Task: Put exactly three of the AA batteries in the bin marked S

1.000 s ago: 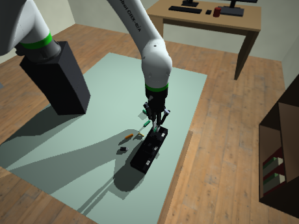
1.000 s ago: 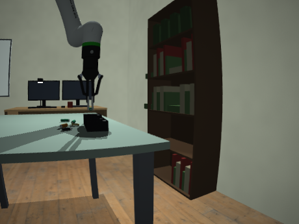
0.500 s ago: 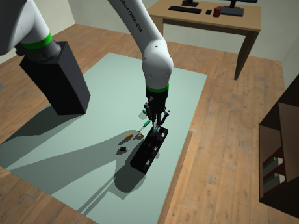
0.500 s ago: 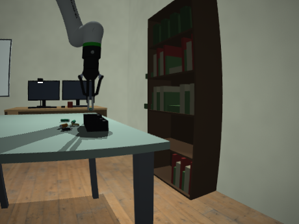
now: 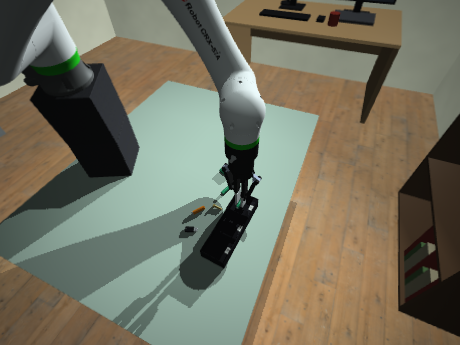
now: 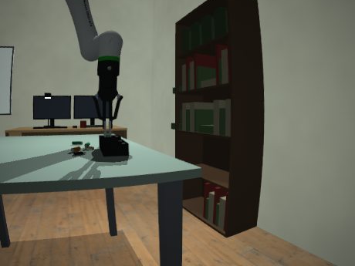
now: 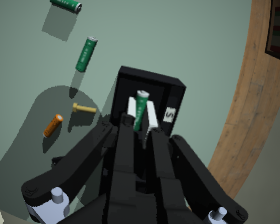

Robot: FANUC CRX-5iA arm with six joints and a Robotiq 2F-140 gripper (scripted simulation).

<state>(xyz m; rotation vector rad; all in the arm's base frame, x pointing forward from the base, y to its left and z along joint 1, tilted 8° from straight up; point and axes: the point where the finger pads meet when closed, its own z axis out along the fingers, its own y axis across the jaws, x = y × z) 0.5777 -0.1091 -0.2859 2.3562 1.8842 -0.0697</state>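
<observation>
My gripper is now 90 mm past the small yellow piece, 70 mm above it and 10 mm to the left of it. From my hand the other things lie so: orange battery: 140 mm behind, 70 mm below, 40 mm to the right; small dark piece: 140 mm behind, 120 mm to the right, 70 mm below.
</observation>
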